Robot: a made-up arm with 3 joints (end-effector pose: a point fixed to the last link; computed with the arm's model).
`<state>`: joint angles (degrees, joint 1 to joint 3).
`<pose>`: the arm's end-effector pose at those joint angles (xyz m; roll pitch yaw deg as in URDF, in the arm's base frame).
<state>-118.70 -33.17 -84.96</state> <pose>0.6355 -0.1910 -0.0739 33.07 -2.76 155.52</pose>
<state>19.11 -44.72 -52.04</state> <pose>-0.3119 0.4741 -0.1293 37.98 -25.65 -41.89</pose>
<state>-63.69 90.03 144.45</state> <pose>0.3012 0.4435 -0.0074 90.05 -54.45 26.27</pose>
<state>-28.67 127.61 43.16</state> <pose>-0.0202 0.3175 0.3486 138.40 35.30 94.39</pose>
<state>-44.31 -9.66 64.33</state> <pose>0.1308 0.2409 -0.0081 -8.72 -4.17 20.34</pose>
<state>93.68 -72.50 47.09</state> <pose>-0.2686 0.0367 0.0381 -66.71 -40.49 168.06</pose>
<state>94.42 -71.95 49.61</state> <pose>-0.2677 0.0350 0.0457 -66.84 -38.03 169.65</pose>
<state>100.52 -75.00 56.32</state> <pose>-0.2703 0.0193 0.0779 -72.15 -32.39 -179.27</pose>
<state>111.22 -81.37 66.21</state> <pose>-0.2767 -0.0186 0.1326 -80.58 -23.50 -162.56</pose>
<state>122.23 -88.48 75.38</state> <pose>-0.2768 -0.0721 0.1877 -88.43 -14.61 -148.17</pose>
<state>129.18 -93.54 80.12</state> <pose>-0.2686 -0.1117 0.2198 -93.59 -9.86 -140.20</pose>
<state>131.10 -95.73 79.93</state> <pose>-0.2631 -0.1221 0.2257 -95.82 -10.02 -137.88</pose>
